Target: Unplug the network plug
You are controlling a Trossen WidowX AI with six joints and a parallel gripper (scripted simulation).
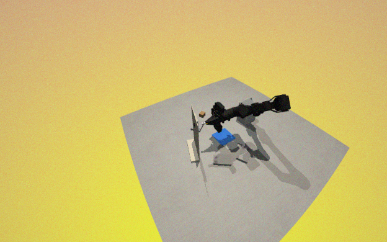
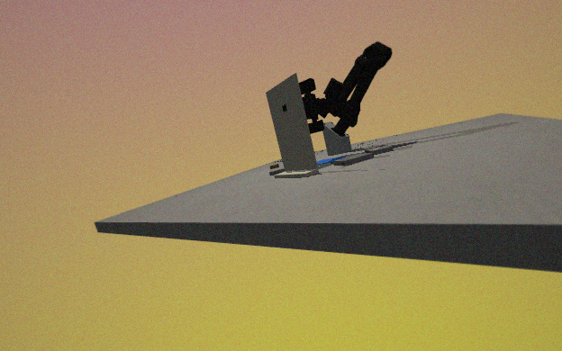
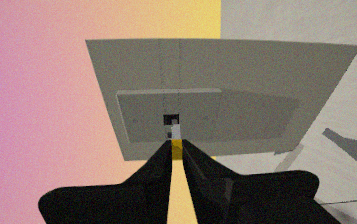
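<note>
The grey panel lies 6 cm ahead of my gripper tip, 2 cm to the right of it and 8 cm below it. The rest, counted from my gripper tip: grey plug (1 cm ahead).
</note>
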